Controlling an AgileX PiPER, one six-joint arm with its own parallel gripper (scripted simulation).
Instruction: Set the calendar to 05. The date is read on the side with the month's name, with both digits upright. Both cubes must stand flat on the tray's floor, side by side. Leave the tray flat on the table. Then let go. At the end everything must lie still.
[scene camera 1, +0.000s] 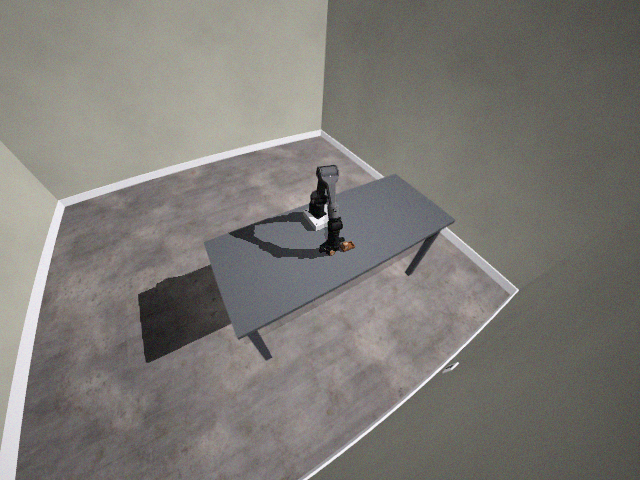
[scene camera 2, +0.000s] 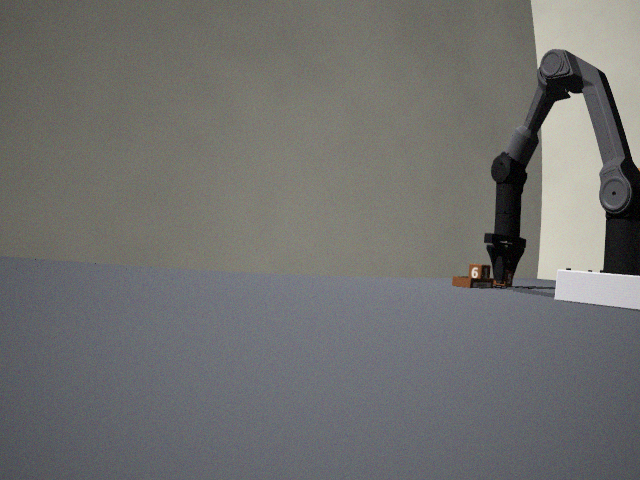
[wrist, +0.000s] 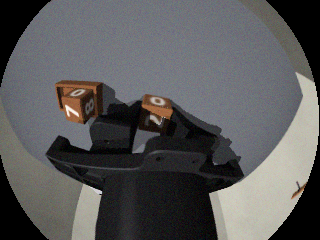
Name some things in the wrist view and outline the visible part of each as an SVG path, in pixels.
My gripper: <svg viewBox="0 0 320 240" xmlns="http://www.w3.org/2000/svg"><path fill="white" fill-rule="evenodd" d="M46 152L46 157L58 171L102 191L95 240L218 240L209 193L228 188L244 177L236 159L229 160L226 164L213 165L212 154L220 144L217 135L196 126L175 107L172 107L173 114L166 131L167 136L152 137L145 144L142 153L132 153L143 102L140 100L122 111L99 115L89 129L93 143L89 151L71 145L67 138L58 135Z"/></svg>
A brown calendar tray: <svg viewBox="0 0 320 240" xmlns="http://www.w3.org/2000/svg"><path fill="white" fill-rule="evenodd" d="M55 84L60 111L64 111L61 101L62 96L75 88L93 89L95 113L91 117L96 118L103 113L103 82L62 80Z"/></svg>
